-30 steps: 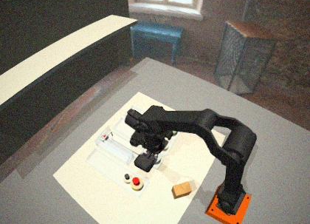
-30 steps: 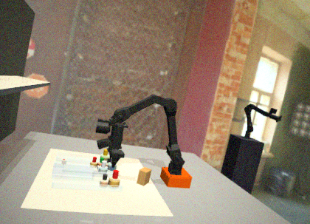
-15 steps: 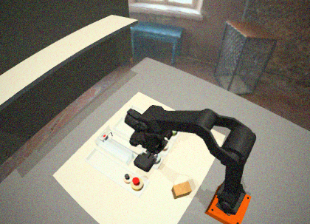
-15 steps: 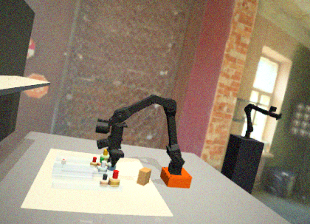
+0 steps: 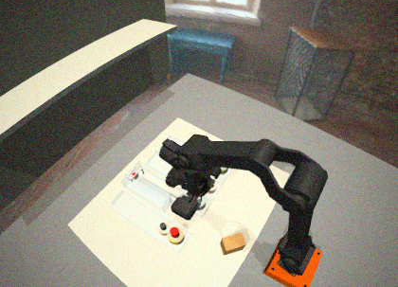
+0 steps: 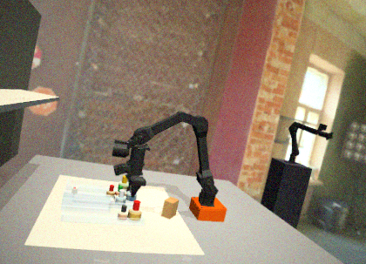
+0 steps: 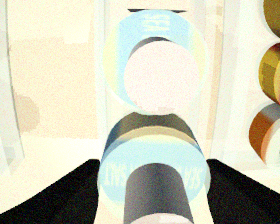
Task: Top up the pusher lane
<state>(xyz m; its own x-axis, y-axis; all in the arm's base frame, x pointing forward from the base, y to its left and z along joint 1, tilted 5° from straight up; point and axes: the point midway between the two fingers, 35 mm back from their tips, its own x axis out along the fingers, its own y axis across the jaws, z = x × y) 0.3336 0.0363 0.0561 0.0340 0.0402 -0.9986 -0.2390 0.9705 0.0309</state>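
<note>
Now: gripper tip 140 mm short of the clear sprung lane, 60 mm to the right of it and 30 mm above it. From my gripper tip the other things lie so: cardboard box (170 mm behind, 30 mm to the left, 20 mm below); red mark (210 mm ahead, 90 mm to the left, 20 mm above).
</note>
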